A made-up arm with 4 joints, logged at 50 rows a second.
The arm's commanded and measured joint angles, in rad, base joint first. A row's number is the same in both.
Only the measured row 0 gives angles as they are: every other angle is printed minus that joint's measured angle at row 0.
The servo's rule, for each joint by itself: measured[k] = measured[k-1] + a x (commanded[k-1-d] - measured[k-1]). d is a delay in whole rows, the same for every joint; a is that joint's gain. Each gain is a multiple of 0.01, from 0.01 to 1. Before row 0 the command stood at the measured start. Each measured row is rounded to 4 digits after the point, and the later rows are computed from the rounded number. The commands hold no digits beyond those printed.
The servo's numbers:
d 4
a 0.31 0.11 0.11 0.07
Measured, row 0:
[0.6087 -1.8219 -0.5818 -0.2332]
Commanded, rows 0 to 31:
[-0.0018 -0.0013 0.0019 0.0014]
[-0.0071 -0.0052 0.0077 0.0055]
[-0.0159 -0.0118 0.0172 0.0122]
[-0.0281 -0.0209 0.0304 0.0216]
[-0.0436 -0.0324 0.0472 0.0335]
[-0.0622 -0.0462 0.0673 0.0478]
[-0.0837 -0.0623 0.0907 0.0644]
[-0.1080 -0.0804 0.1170 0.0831]
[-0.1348 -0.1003 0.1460 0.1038]
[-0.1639 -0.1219 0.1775 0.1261]
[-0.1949 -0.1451 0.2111 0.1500]
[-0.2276 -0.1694 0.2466 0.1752]
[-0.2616 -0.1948 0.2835 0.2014]
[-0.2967 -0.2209 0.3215 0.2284]
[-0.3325 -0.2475 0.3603 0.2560]
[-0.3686 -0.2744 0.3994 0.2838]
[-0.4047 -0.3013 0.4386 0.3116]
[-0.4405 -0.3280 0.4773 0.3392]
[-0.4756 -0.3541 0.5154 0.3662]
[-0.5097 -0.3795 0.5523 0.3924]
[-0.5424 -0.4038 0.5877 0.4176]
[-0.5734 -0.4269 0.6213 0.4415]
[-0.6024 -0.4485 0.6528 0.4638]
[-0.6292 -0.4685 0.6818 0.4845]
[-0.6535 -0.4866 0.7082 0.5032]
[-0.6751 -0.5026 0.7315 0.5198]
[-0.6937 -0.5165 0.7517 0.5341]
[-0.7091 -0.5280 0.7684 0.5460]
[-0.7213 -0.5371 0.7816 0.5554]
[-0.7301 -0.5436 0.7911 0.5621]
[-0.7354 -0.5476 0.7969 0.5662]
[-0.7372 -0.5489 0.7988 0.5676]
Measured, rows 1 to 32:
[0.0000 0.0000 0.0000 0.0000]
[0.0000 0.0000 0.0000 0.0000]
[0.0000 0.0000 0.0000 0.0000]
[0.0000 0.0000 0.0000 0.0000]
[-0.0006 -0.0001 0.0002 0.0001]
[-0.0026 -0.0007 0.0010 0.0005]
[-0.0067 -0.0019 0.0028 0.0013]
[-0.0133 -0.0040 0.0058 0.0027]
[-0.0227 -0.0071 0.0104 0.0049]
[-0.0349 -0.0114 0.0167 0.0079]
[-0.0500 -0.0170 0.0248 0.0119]
[-0.0680 -0.0240 0.0349 0.0169]
[-0.0887 -0.0324 0.0471 0.0230]
[-0.1120 -0.0422 0.0614 0.0302]
[-0.1377 -0.0535 0.0779 0.0386]
[-0.1656 -0.0662 0.0965 0.0482]
[-0.1954 -0.0803 0.1171 0.0589]
[-0.2268 -0.0958 0.1396 0.0708]
[-0.2596 -0.1125 0.1639 0.0838]
[-0.2934 -0.1303 0.1898 0.0978]
[-0.3279 -0.1491 0.2172 0.1128]
[-0.3628 -0.1688 0.2458 0.1286]
[-0.3978 -0.1892 0.2755 0.1452]
[-0.4325 -0.2101 0.3059 0.1625]
[-0.4666 -0.2314 0.3369 0.1804]
[-0.4997 -0.2529 0.3682 0.1987]
[-0.5315 -0.2744 0.3995 0.2173]
[-0.5618 -0.2958 0.4306 0.2360]
[-0.5902 -0.3168 0.4611 0.2547]
[-0.6165 -0.3372 0.4908 0.2733]
[-0.6404 -0.3569 0.5195 0.2916]
[-0.6617 -0.3757 0.5469 0.3094]

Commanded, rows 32 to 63:
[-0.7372 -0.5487 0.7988 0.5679]
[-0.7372 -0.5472 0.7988 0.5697]
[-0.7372 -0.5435 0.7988 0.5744]
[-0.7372 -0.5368 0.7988 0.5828]
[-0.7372 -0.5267 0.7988 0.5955]
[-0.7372 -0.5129 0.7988 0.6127]
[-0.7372 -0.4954 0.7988 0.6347]
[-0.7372 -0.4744 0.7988 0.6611]
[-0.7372 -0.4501 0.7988 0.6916]
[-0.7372 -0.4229 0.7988 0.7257]
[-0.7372 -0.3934 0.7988 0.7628]
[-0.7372 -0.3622 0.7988 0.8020]
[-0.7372 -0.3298 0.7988 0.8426]
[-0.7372 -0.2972 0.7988 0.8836]
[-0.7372 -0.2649 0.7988 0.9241]
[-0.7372 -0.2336 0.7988 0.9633]
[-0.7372 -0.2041 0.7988 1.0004]
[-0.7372 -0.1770 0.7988 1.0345]
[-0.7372 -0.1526 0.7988 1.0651]
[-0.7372 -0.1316 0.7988 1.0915]
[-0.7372 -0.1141 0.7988 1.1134]
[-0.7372 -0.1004 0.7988 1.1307]
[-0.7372 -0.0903 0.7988 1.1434]
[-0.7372 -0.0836 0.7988 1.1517]
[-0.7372 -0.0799 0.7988 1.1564]
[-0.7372 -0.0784 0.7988 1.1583]
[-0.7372 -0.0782 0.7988 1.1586]
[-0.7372 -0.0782 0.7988 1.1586]
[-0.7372 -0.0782 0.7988 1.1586]
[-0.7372 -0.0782 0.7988 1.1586]
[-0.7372 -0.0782 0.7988 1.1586]
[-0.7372 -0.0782 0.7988 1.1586]
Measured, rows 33 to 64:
[-0.6802 -0.3935 0.5727 0.3266]
[-0.6957 -0.4100 0.5967 0.3431]
[-0.7080 -0.4251 0.6187 0.3587]
[-0.7171 -0.4387 0.6385 0.3733]
[-0.7233 -0.4508 0.6561 0.3869]
[-0.7276 -0.4614 0.6718 0.3997]
[-0.7306 -0.4704 0.6858 0.4119]
[-0.7326 -0.4777 0.6982 0.4239]
[-0.7340 -0.4831 0.7093 0.4359]
[-0.7350 -0.4864 0.7191 0.4483]
[-0.7357 -0.4874 0.7279 0.4613]
[-0.7362 -0.4860 0.7357 0.4753]
[-0.7365 -0.4821 0.7426 0.4904]
[-0.7367 -0.4756 0.7488 0.5069]
[-0.7369 -0.4666 0.7543 0.5248]
[-0.7370 -0.4551 0.7592 0.5442]
[-0.7371 -0.4413 0.7636 0.5651]
[-0.7371 -0.4254 0.7675 0.5874]
[-0.7371 -0.4077 0.7709 0.6110]
[-0.7371 -0.3885 0.7740 0.6357]
[-0.7371 -0.3682 0.7767 0.6612]
[-0.7371 -0.3472 0.7791 0.6873]
[-0.7371 -0.3258 0.7813 0.7137]
[-0.7371 -0.3044 0.7832 0.7401]
[-0.7371 -0.2835 0.7849 0.7662]
[-0.7371 -0.2634 0.7864 0.7917]
[-0.7371 -0.2444 0.7878 0.8163]
[-0.7371 -0.2267 0.7890 0.8398]
[-0.7371 -0.2106 0.7901 0.8620]
[-0.7371 -0.1961 0.7911 0.8827]
[-0.7371 -0.1831 0.7919 0.9020]
[-0.7371 -0.1716 0.7927 0.9200]

